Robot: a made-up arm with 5 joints.
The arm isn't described. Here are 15 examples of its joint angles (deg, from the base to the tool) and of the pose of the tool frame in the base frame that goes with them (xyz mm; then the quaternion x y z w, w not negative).
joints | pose
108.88 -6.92 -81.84 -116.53 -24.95 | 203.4 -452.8 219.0 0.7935 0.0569 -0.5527 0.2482
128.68 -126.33 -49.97 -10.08 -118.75 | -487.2 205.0 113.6 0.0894 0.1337 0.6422 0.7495
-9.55 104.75 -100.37 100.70 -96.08 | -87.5 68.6 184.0 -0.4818 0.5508 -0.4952 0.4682
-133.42 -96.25 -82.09 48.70 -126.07 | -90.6 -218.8 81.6 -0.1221 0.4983 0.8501 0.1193
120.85 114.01 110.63 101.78 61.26 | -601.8 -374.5 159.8 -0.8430 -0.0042 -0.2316 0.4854
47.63 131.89 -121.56 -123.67 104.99 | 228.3 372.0 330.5 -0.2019 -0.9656 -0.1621 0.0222
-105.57 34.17 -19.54 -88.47 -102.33 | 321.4 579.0 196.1 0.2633 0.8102 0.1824 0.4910
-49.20 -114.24 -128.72 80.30 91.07 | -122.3 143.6 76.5 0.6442 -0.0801 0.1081 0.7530
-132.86 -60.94 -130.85 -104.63 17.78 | 487.8 313.5 -92.5 0.1071 0.7428 -0.5579 0.3542
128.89 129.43 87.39 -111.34 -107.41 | -476.0 -346.2 672.6 0.3543 -0.7197 -0.4983 0.3289
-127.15 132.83 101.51 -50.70 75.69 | 352.9 -682.8 422.1 -0.0242 0.0886 0.9232 0.3732
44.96 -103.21 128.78 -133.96 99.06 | -519.3 530.2 -256.3 -0.3144 -0.1241 -0.0553 0.9395
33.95 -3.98 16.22 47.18 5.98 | -518.4 420.7 -217.2 0.1236 0.0142 -0.1157 0.9855
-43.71 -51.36 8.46 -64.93 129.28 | 296.2 367.4 -456.0 0.0442 -0.9240 0.3665 0.0993
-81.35 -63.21 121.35 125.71 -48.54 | 606.7 195.1 180.1 0.9258 0.1814 -0.1447 0.2985
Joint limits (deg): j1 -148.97..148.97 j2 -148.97..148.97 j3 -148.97..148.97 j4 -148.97..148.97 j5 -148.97..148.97
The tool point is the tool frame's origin. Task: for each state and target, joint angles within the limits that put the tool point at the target. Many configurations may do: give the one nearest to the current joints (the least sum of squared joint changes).
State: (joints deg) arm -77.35 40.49 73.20 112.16 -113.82
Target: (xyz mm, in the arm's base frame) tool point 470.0 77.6 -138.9
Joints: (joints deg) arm -102.69 16.71 39.28 115.86 -116.02
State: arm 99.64 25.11 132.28 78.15 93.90
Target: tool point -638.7 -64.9 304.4
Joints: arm 94.68 30.02 123.53 84.95 98.11
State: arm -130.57 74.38 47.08 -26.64 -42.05
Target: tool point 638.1 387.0 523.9
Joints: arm -106.94 70.59 18.74 -43.32 -51.07
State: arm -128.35 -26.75 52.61 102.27 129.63
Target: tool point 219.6 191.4 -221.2
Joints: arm -105.01 13.99 1.24 126.03 140.64
